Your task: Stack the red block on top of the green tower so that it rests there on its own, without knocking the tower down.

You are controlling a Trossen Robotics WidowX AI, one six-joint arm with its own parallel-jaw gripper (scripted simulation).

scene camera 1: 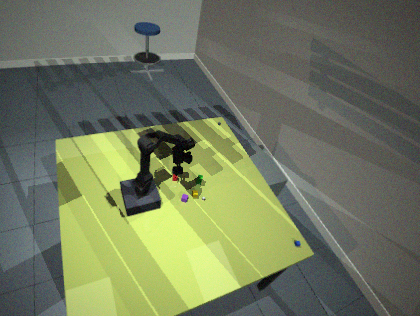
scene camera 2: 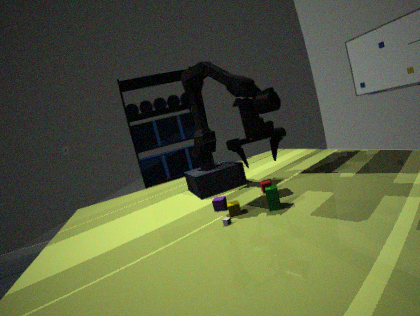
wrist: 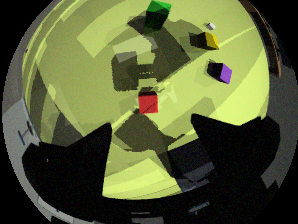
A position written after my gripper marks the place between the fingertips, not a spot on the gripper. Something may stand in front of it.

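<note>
Gripper state: my gripper (scene camera 2: 261,164), visible also in the wrist view as the gripper (wrist: 152,122), is open and holds nothing.
</note>
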